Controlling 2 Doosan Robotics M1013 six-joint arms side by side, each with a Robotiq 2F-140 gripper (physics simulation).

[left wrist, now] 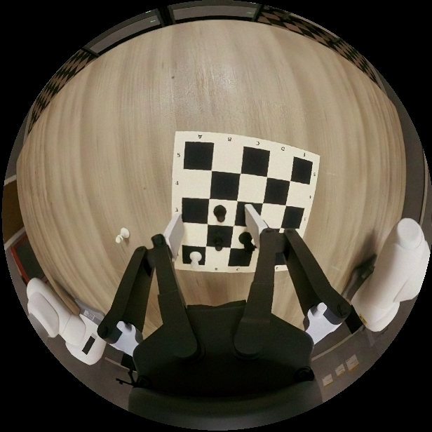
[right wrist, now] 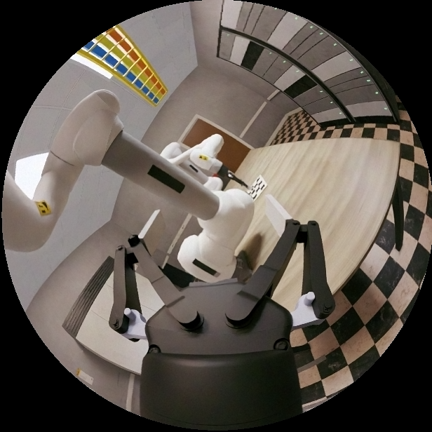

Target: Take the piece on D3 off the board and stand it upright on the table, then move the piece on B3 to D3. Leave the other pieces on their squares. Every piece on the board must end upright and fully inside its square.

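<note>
The checkered board (left wrist: pixel 215 137) (right wrist: pixel 257 188) lies on the table. A black piece (left wrist: pixel 220 213) stands on B3, another black piece (left wrist: pixel 218 242) on B2, and a third black piece (left wrist: pixel 246 240) on C2, partly beside a finger. A white piece (left wrist: pixel 195 258) stands on A1. D3 shows bare, close to the right-hand finger. A white piece (left wrist: pixel 123 234) stands on the table off the A side of the board and looks upright. My left gripper (left wrist: pixel 213 218) is open and empty, above the board around B3 and B2. My right gripper (right wrist: pixel 212 211) is open and empty, away from the board.
The wooden table (left wrist: pixel 125 125) (right wrist: pixel 330 200) extends around the board. A white arm (left wrist: pixel 395 270) shows at the right of the left wrist view, and another white robot part (left wrist: pixel 65 320) at the lower left. White arm links (right wrist: pixel 220 225) stand beyond my right gripper's fingers.
</note>
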